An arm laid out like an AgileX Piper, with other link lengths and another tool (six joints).
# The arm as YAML. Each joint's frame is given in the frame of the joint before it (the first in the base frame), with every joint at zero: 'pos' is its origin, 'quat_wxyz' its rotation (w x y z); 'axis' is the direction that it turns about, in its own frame. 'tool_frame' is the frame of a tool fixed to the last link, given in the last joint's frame.
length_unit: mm
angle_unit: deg
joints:
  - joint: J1
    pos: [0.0, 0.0, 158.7]
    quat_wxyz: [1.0, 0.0, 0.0, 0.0]
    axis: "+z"
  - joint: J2
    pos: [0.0, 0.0, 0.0]
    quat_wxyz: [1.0, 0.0, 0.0, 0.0]
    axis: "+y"
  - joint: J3
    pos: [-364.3, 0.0, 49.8]
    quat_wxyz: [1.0, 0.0, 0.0, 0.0]
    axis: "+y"
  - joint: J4
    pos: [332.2, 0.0, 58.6]
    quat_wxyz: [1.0, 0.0, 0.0, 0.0]
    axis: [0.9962, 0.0, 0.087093]
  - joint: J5
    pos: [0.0, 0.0, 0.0]
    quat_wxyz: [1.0, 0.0, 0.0, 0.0]
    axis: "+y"
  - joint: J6
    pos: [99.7, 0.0, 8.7]
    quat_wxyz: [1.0, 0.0, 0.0, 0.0]
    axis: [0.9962, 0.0, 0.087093]
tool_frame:
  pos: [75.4, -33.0, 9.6]
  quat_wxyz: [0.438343, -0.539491, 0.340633, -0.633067]
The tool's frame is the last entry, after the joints.
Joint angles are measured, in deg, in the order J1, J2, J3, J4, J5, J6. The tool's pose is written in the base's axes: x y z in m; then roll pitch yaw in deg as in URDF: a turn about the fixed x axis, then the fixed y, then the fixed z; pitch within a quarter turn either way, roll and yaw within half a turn. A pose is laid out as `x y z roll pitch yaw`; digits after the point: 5 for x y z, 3 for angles.
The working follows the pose.
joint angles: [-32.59 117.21 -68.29 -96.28 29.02 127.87]
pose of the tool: 0.42079 -0.40086 0.14646 -119.292 -11.768 -150.195
Where each joint sits with the arm in this pose, in the base's axes (m; each line is computed from the numbers above, not from the rounded line before):
J1: 0.0000 0.0000 0.1587
J2: 0.0000 0.0000 0.1587
J3: 0.1777 -0.1136 0.4599
J4: 0.3988 -0.2549 0.2480
J5: 0.3988 -0.2549 0.2480
J6: 0.4290 -0.3316 0.1911
the tool: 0.4208 -0.4009 0.1465

